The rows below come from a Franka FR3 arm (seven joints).
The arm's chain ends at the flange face. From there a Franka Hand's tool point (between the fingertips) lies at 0.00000 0.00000 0.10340 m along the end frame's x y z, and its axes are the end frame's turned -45 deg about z.
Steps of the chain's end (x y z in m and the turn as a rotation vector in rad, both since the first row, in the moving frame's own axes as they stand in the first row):
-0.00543, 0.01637, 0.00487, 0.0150, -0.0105, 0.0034
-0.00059, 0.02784, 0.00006, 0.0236, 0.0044, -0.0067
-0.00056, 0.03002, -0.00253, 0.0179, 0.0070, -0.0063
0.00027, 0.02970, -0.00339, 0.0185, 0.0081, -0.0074
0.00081, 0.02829, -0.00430, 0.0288, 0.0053, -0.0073
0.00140, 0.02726, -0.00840, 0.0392, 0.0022, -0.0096
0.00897, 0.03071, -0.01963, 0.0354, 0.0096, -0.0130
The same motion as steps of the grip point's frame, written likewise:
-0.01508, 0.00587, 0.00485, 0.0180, 0.0032, 0.0034
-0.01806, 0.01786, 0.00003, 0.0136, 0.0198, -0.0067
-0.01981, 0.02003, -0.00255, 0.0077, 0.0176, -0.0063
-0.01887, 0.02042, -0.00341, 0.0074, 0.0188, -0.0074
-0.01694, 0.01885, -0.00434, 0.0166, 0.0241, -0.0073
-0.01527, 0.01755, -0.00848, 0.0262, 0.0293, -0.0096
-0.01210, 0.02615, -0.01970, 0.0182, 0.0318, -0.0130

